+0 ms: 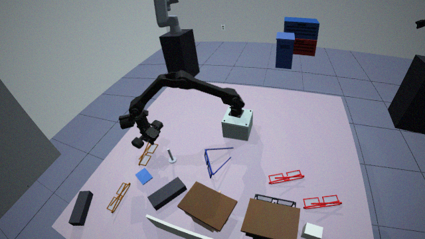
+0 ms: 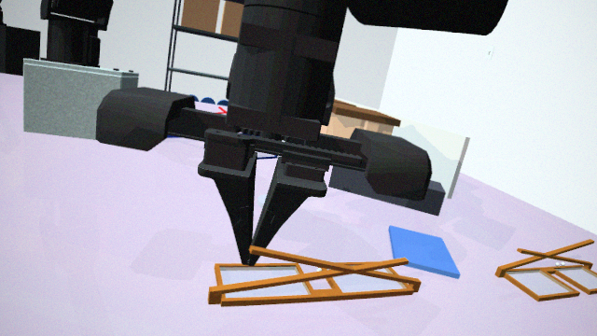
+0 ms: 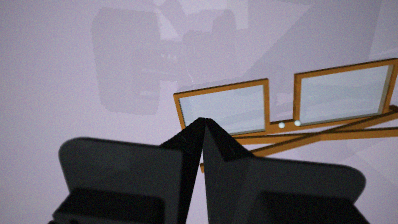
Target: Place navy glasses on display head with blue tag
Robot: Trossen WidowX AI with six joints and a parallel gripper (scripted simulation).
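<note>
Right now my gripper tip is 150 mm to the right of the white post, 30 mm short of it and 10 mm below it. Also, from my gripper tip: white panel: 570 mm to the left, 310 mm ahead, 40 mm above; then blue tag: 180 mm ahead, 70 mm to the left, 20 mm below; then display head: 460 mm to the left, 190 mm ahead, 40 mm above.
</note>
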